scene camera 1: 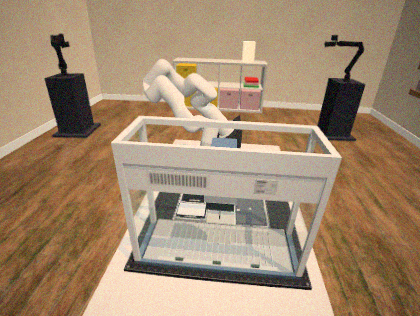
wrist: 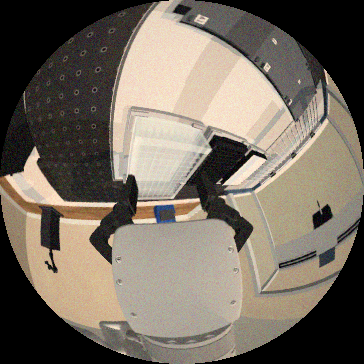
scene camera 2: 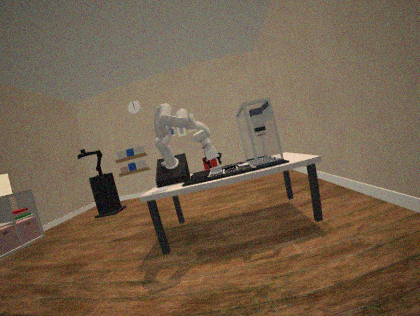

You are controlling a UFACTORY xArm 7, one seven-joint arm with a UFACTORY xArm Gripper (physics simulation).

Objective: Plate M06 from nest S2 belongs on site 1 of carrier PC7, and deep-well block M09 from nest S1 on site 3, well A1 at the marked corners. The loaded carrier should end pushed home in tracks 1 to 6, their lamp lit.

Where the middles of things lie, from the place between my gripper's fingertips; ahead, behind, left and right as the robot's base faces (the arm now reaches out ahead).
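From my hand, the grey carrier (wrist: 294, 85) is 24 cm to the left, 13 cm ahead and 5 cm below. The clear white well plate (wrist: 163, 153) is 3 cm below my hand, 1 cm to the right of it and 1 cm behind it.
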